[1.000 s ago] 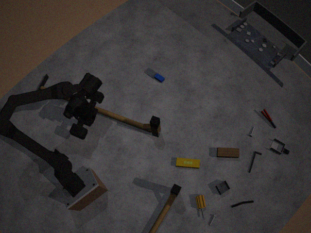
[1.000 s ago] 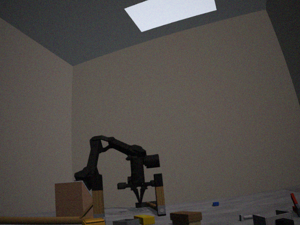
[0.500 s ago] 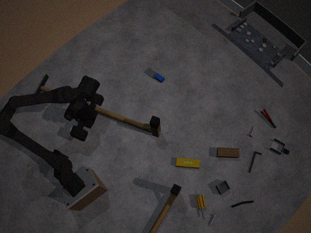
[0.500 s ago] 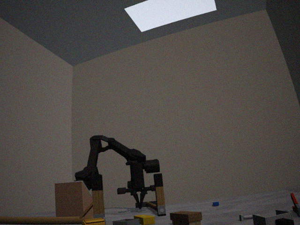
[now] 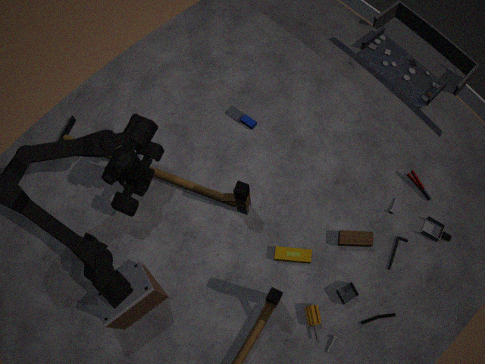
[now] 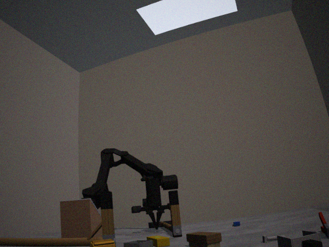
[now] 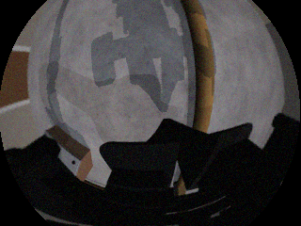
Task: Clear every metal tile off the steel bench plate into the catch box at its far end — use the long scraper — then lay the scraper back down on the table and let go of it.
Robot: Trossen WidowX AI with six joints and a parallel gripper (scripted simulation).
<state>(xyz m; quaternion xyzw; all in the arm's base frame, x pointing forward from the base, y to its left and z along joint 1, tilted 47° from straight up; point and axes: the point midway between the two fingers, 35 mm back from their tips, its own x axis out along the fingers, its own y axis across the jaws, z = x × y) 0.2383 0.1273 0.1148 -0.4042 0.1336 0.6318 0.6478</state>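
My gripper tip is 5 cm below the long scraper, 4 cm to the right of it and 4 cm short of it. Also, from my gripper tip: grey box (56 cm to the right, 13 cm ahead); then yellow-handled tool (53 cm to the right, 3 cm ahead); then yellow block (39 cm to the right, 11 cm ahead).
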